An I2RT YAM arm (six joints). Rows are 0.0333 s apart.
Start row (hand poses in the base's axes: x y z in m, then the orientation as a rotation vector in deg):
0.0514 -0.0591 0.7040 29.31 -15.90 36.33
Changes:
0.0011 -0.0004 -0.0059 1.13 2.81 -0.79
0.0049 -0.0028 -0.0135 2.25 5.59 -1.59
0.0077 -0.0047 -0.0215 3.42 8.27 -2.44
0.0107 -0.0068 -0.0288 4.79 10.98 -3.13
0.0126 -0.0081 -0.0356 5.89 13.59 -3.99
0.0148 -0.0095 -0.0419 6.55 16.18 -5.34
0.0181 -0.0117 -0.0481 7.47 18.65 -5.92
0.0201 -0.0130 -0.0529 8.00 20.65 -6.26
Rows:
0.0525 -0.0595 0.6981 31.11 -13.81 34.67
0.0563 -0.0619 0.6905 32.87 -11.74 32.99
0.0591 -0.0638 0.6825 34.63 -9.79 31.28
0.0621 -0.0659 0.6752 36.59 -7.83 29.67
0.0640 -0.0672 0.6684 38.22 -5.92 27.94
0.0662 -0.0686 0.6621 39.32 -4.01 25.79
0.0695 -0.0708 0.6559 40.76 -2.10 24.38
0.0715 -0.0721 0.6511 41.73 -0.46 23.38

